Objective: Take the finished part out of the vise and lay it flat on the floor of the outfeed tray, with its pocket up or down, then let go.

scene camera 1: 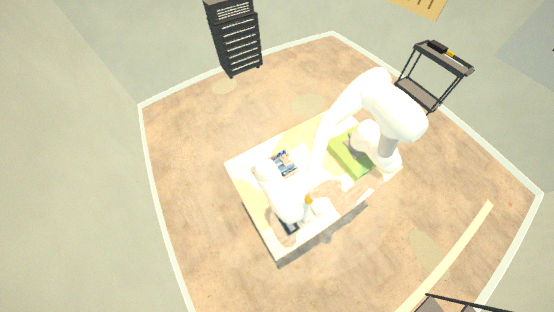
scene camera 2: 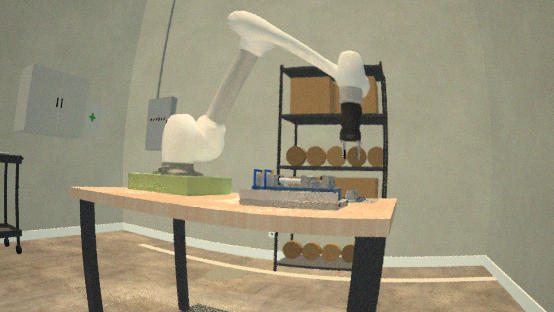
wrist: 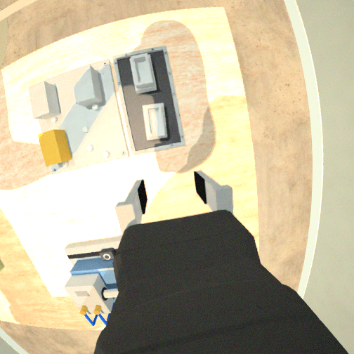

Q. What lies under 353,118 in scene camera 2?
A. The gripper.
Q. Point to a light plate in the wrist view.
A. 105,132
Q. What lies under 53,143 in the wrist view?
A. A yellow block.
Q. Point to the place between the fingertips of the gripper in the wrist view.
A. At 170,185
